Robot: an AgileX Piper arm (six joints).
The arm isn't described. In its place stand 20 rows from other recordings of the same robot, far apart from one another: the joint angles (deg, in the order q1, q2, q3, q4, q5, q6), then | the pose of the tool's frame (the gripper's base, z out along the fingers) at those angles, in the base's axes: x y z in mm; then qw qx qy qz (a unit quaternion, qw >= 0).
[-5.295, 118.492, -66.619, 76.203, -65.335, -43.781] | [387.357, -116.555, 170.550, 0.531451, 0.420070, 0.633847, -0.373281]
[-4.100, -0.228, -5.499, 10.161, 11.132, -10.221] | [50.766, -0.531, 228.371, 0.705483, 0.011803, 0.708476, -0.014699]
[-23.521, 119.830, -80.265, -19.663, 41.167, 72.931] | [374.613, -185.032, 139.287, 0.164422, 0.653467, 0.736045, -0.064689]
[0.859, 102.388, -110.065, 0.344, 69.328, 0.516] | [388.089, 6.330, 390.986, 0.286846, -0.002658, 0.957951, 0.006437]
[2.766, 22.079, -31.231, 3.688, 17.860, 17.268] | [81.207, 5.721, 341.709, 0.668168, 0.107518, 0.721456, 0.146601]
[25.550, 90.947, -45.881, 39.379, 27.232, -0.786] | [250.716, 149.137, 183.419, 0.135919, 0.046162, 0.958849, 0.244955]
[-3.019, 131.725, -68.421, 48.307, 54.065, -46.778] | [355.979, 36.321, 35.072, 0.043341, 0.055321, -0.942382, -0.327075]
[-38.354, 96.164, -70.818, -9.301, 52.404, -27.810] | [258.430, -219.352, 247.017, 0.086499, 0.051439, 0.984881, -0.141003]
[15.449, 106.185, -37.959, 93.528, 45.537, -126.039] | [253.242, 137.241, 114.364, 0.289753, -0.444031, 0.778224, 0.336523]
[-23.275, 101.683, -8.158, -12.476, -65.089, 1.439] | [195.325, -64.610, 105.381, 0.546459, 0.087646, 0.831555, -0.047081]
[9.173, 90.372, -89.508, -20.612, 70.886, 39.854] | [325.159, 21.846, 367.019, 0.253952, 0.232457, 0.935526, -0.079146]
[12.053, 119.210, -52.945, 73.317, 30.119, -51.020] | [321.100, 113.290, 66.011, 0.088675, 0.023663, 0.955672, 0.279764]
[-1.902, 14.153, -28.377, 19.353, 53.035, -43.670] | [40.180, 22.774, 286.038, 0.492291, -0.285784, 0.821745, -0.026667]
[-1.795, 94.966, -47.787, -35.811, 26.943, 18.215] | [300.244, -33.547, 169.661, 0.197271, -0.078006, 0.964033, -0.160122]
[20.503, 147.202, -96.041, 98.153, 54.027, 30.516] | [435.656, 240.743, 46.538, 0.297837, -0.551438, -0.606653, -0.489061]
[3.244, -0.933, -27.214, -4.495, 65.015, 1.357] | [-7.539, -6.902, 264.677, 0.486595, -0.011593, 0.873331, -0.019601]
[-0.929, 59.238, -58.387, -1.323, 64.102, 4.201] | [182.750, -4.854, 346.720, 0.259386, 0.041044, 0.964893, -0.003934]
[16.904, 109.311, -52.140, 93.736, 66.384, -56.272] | [289.272, 174.868, 166.698, 0.035205, -0.035007, 0.799177, 0.599042]
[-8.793, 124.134, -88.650, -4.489, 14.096, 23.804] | [476.574, -75.473, 162.990, 0.385502, 0.228591, 0.893532, 0.027125]
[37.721, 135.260, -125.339, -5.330, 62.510, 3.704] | [411.506, 308.809, 211.042, 0.198598, -0.298960, 0.932970, 0.027360]
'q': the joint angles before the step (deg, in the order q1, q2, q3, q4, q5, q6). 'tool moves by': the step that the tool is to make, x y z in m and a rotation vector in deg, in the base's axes. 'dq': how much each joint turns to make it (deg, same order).
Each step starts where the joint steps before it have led.
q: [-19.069, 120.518, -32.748, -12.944, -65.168, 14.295]
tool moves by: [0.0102, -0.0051, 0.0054, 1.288, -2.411, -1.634]
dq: [0.008, 0.088, -2.337, 1.088, 0.006, 1.970]
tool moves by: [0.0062, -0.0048, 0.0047, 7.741, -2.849, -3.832]
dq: [-0.011, -0.110, -1.479, 1.732, -0.021, 8.338]
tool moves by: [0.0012, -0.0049, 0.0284, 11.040, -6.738, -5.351]
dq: [-0.008, -4.961, -0.009, 2.911, 0.500, 12.398]
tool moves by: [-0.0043, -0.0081, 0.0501, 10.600, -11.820, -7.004]
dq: [0.017, -8.506, 0.005, 6.398, -0.001, 11.715]
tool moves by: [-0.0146, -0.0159, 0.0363, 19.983, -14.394, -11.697]
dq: [0.000, -6.818, 0.007, 14.047, 1.278, 16.928]
